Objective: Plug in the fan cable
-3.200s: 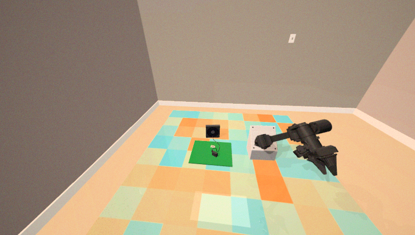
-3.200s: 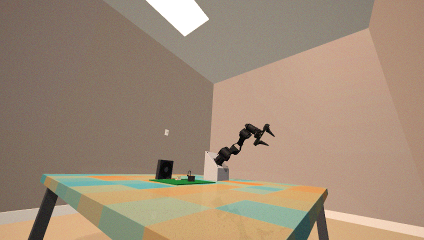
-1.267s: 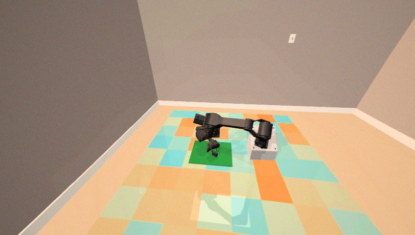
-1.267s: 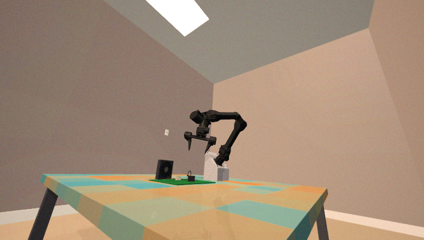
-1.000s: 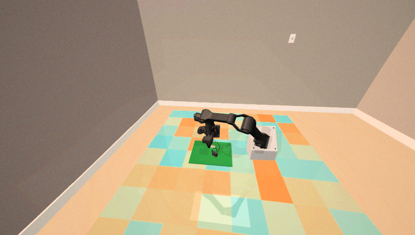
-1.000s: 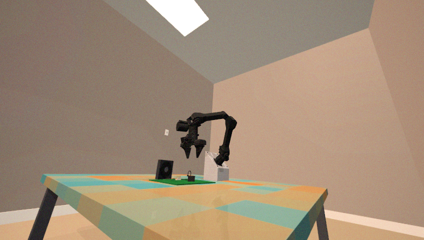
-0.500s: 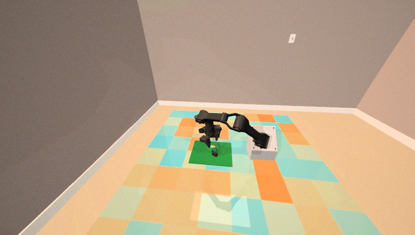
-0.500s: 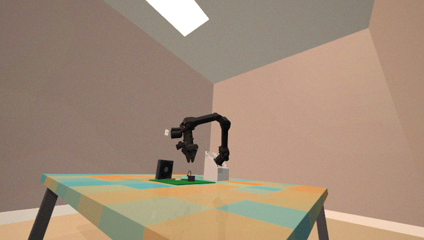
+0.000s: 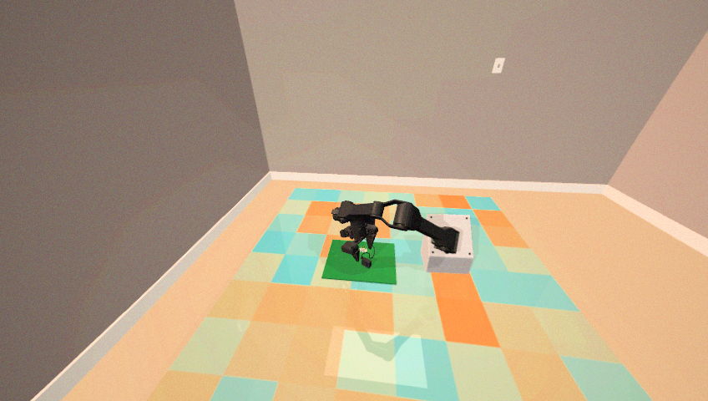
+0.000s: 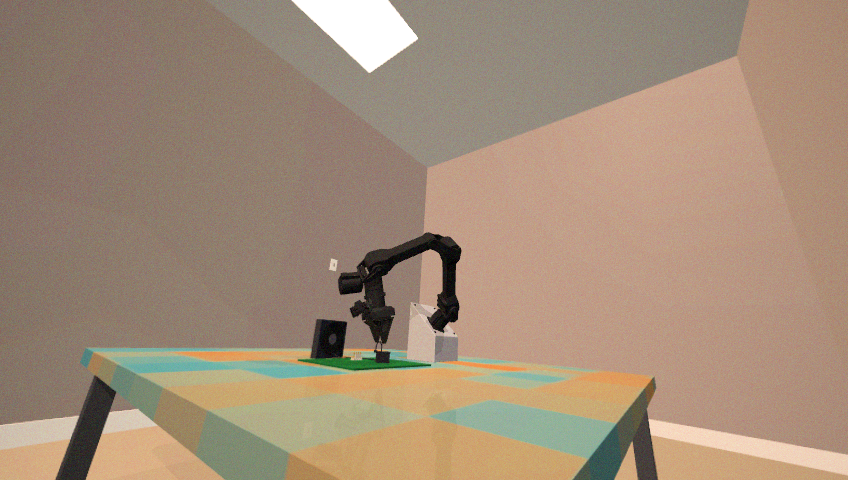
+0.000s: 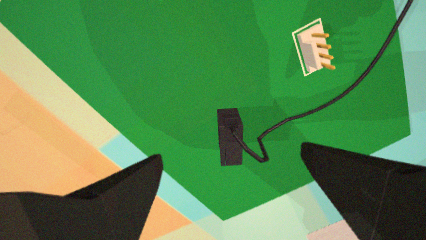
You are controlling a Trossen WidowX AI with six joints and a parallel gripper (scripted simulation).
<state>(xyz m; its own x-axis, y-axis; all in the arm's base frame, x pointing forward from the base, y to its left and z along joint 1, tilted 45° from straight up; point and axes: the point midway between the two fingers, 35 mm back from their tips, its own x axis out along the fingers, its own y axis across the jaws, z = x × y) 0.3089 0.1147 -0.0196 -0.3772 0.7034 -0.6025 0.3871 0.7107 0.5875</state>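
My gripper tip is now 1 cm past the black plug and 4 cm above it. From my gripper tip the other things lie so: green board (2 cm ahead, 3 cm to the right, 7 cm below); then black fan (5 cm ahead, 21 cm to the right).
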